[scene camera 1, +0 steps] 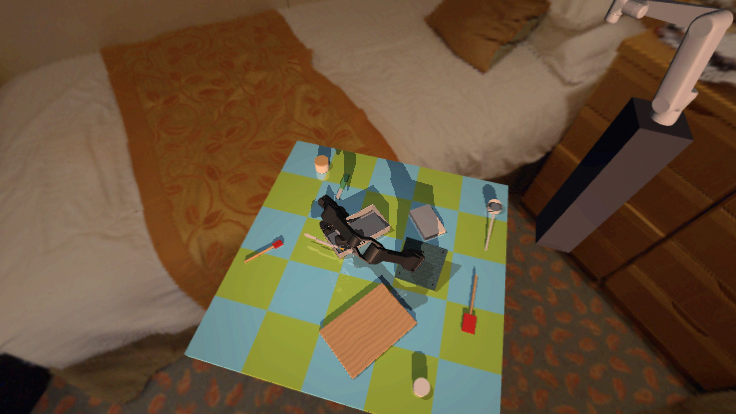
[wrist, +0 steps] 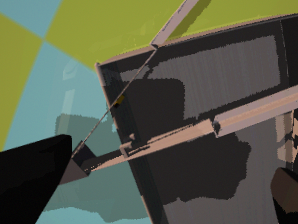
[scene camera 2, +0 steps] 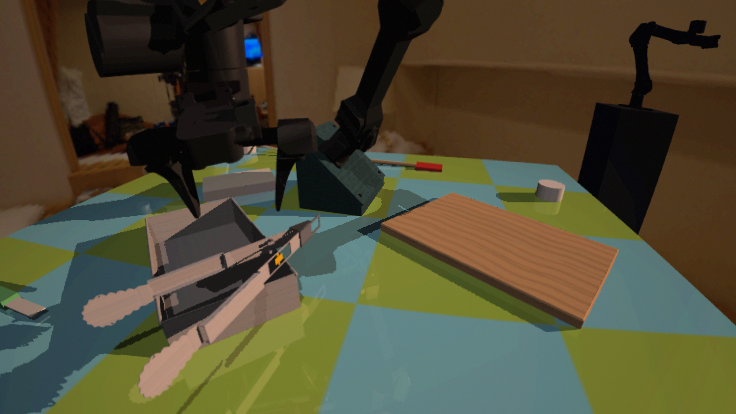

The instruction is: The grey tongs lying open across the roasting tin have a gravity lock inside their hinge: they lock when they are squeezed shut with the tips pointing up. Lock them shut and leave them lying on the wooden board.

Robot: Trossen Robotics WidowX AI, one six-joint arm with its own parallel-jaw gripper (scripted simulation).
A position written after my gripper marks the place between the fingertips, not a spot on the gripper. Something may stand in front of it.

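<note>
A tin (scene camera 2: 176,239) is visible, also in the wrist view (wrist: 188,79) and in scene camera 1 (scene camera 1: 368,222). A wooden board (scene camera 2: 561,273) appears in scene camera 1 (scene camera 1: 358,336) too. My gripper (scene camera 2: 238,213), open and holding nothing, is likewise visible in the wrist view (wrist: 174,163).
</note>
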